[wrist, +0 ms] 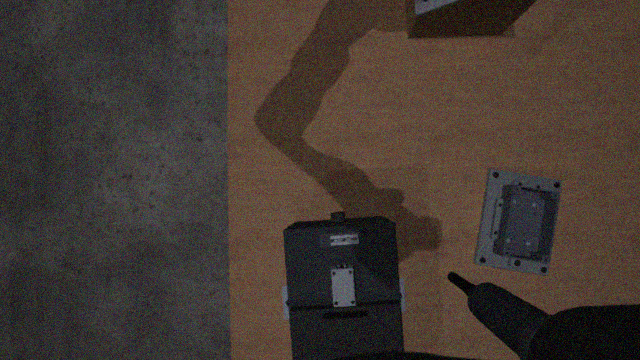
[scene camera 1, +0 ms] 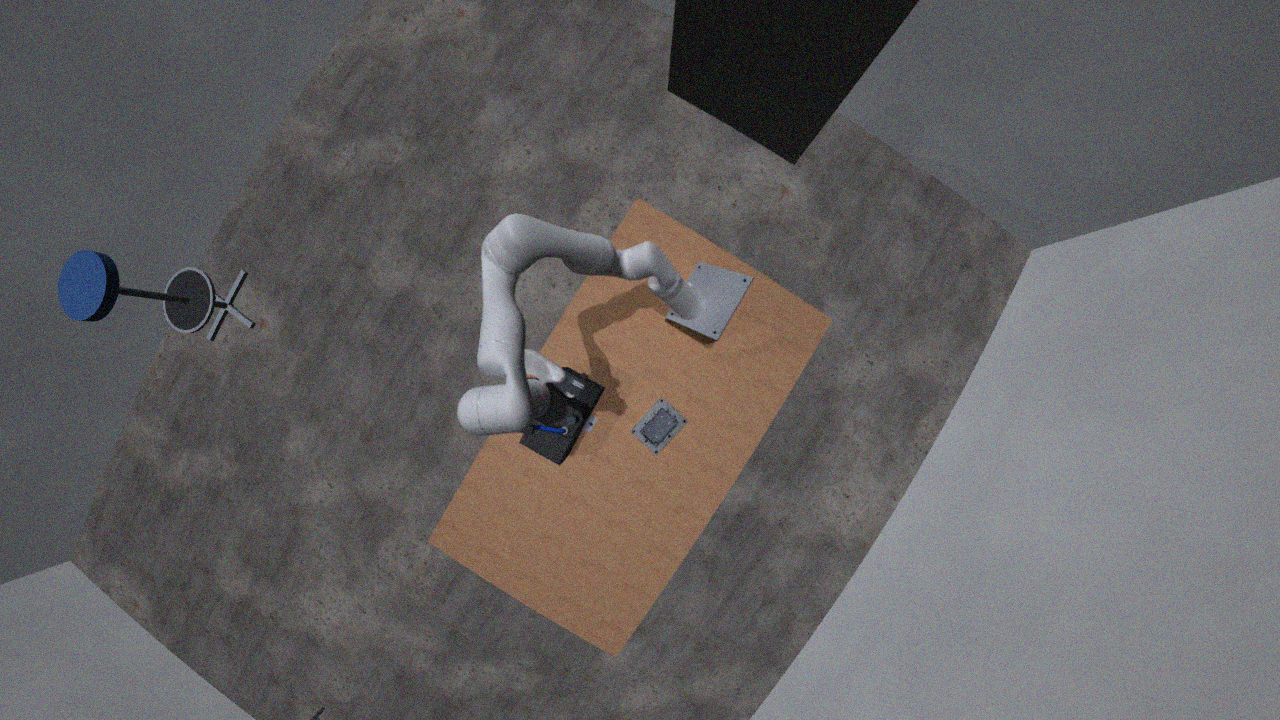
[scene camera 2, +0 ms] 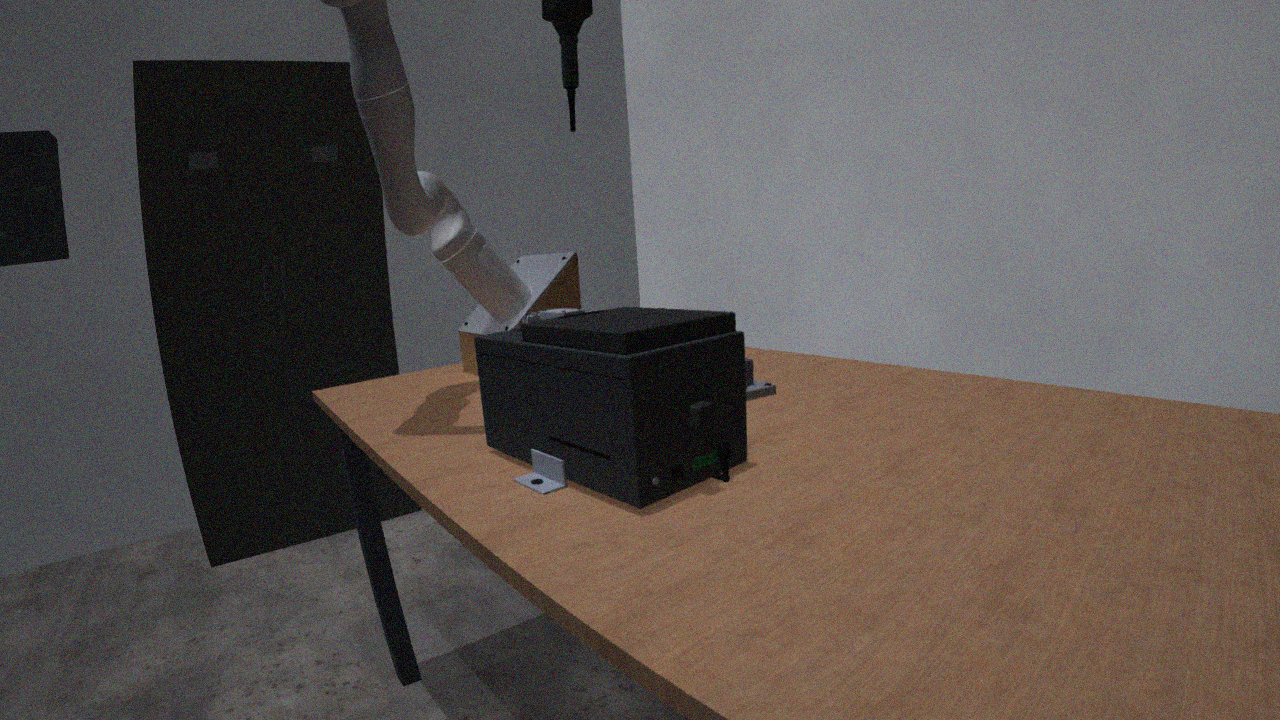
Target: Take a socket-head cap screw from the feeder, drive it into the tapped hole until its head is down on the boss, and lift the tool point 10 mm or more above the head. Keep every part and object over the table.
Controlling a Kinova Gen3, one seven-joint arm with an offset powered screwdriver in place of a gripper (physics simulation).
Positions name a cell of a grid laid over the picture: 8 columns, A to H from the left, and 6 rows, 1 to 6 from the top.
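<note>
Black screw feeder (scene camera 2: E4) in sight; also in the wrist view (wrist: E5) and in scene camera 1 (scene camera 1: D4). Black feeder lid (scene camera 2: D3) in sight.
</note>
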